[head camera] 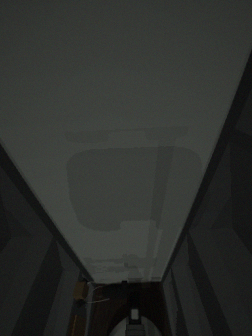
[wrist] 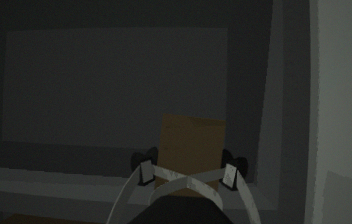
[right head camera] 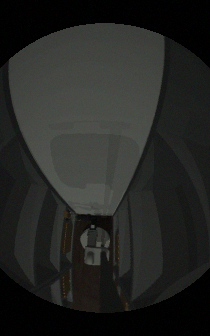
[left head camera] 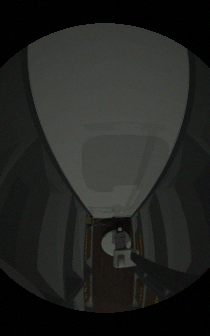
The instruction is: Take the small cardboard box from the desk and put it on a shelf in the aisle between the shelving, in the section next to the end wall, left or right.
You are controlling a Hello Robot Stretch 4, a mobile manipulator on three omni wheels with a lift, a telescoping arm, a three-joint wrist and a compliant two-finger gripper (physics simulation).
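Places are measured from the robot's base along level axes (x ahead, y left, z up), in millimetres.
Pixels of known places: gripper, fingertip midpoint: (head camera: 78, 291) (wrist: 188, 161) (right head camera: 64, 214) (left head camera: 87, 220).
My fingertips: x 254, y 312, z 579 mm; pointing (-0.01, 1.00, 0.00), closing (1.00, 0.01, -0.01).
Note:
Behind a point stands the place of what it marks.
The small cardboard box (wrist: 191, 142) {z 606, x 257, y 268 mm} (head camera: 80, 291) {z 631, x 247, y 282 mm} (left head camera: 89, 220) {z 629, x 246, y 278 mm} (right head camera: 66, 214) {z 628, x 249, y 275 mm} is upright between the fingers of my gripper (wrist: 188, 161) {z 579, x 254, y 312 mm} (head camera: 86, 293), which is shut on it. In the wrist view the box is in front of a dark shelf section beside the end wall (wrist: 335, 100) {z 654, x 428, y 324 mm} (head camera: 130, 90) {z 1505, x 436, y -10 mm}. The shelf board (wrist: 75, 192) {z 507, x 81, y 373 mm} crosses low behind the box and fingers. The head view shows box and gripper at the left shelving's edge, by the foot of the end wall. How far the box reaches over the board, and whether it touches it, I cannot tell.
A grey upright (wrist: 296, 100) {z 655, x 395, y 356 mm} stands between the section and the end wall. A brown box (wrist: 45, 219) {z 320, x -152, y 615 mm} shows below the shelf board, at the wrist view's bottom left. Another brown box (head camera: 78, 325) {z 244, x 145, y 370 mm} shows low in the left shelving. Right shelving (head camera: 200, 285) {z 506, x 291, y -400 mm} lines the narrow aisle.

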